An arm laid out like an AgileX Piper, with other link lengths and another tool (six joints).
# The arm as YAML. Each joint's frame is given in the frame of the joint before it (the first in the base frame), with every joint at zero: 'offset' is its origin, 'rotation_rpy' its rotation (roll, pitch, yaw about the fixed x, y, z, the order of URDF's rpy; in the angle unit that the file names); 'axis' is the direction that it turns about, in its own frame. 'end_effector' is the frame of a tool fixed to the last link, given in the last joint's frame.
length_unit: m
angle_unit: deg
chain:
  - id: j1
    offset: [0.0, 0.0, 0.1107]
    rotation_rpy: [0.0, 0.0, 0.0]
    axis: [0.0, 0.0, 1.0]
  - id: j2
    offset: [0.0, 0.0, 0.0]
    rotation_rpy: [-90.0, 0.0, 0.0]
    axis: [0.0, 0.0, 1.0]
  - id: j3
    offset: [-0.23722, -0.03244, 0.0]
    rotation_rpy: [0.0, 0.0, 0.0]
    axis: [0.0, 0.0, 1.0]
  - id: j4
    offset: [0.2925, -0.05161, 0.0]
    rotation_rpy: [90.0, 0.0, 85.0]
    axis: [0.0, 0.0, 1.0]
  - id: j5
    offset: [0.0, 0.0, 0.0]
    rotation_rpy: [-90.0, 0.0, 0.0]
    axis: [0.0, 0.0, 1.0]
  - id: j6
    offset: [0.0, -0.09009, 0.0]
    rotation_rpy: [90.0, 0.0, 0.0]
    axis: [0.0, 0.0, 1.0]
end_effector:
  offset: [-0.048, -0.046, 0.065]
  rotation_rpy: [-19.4, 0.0, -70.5]
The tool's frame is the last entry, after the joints.
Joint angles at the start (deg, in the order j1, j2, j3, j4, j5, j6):
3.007 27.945 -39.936 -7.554 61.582 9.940
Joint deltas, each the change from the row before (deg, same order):
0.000 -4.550 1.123 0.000 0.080 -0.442
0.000 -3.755 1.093 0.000 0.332 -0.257
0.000 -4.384 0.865 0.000 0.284 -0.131
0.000 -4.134 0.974 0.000 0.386 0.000
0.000 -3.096 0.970 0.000 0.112 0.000
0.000 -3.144 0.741 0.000 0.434 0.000
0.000 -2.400 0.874 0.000 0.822 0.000
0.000 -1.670 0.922 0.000 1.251 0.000
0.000 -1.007 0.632 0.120 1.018 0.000
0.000 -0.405 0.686 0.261 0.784 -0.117
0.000 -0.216 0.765 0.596 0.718 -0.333
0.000 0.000 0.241 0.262 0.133 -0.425
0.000 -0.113 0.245 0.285 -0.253 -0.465
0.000 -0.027 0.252 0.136 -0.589 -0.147
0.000 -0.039 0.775 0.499 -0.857 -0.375
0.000 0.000 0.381 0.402 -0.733 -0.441
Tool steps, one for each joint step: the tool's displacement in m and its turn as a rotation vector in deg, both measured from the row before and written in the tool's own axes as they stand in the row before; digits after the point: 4 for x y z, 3 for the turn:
0.0027 0.0072 -0.0140 3.000 -1.336 -0.519
0.0028 0.0067 -0.0097 2.100 -0.931 -0.273
0.0028 0.0067 -0.0138 2.915 -1.364 -0.186
0.0030 0.0069 -0.0115 2.503 -1.204 -0.033
0.0023 0.0052 -0.0071 1.813 -0.878 -0.046
0.0024 0.0053 -0.0081 1.779 -0.855 -0.003
0.0028 0.0056 -0.0033 0.649 -0.298 0.086
0.0032 0.0059 0.0009 -0.427 0.235 0.177
0.0022 0.0043 0.0017 -0.610 0.187 0.165
0.0014 0.0035 0.0044 -1.055 0.284 0.051
0.0005 0.0036 0.0060 -1.385 0.142 -0.125
-0.0005 0.0008 0.0021 -0.448 0.071 -0.348
-0.0010 0.0001 0.0011 -0.016 -0.155 -0.447
-0.0008 -0.0006 0.0008 0.263 -0.232 -0.205
-0.0013 0.0001 0.0043 -0.109 -0.382 -0.393
-0.0016 -0.0005 0.0019 0.146 -0.368 -0.456

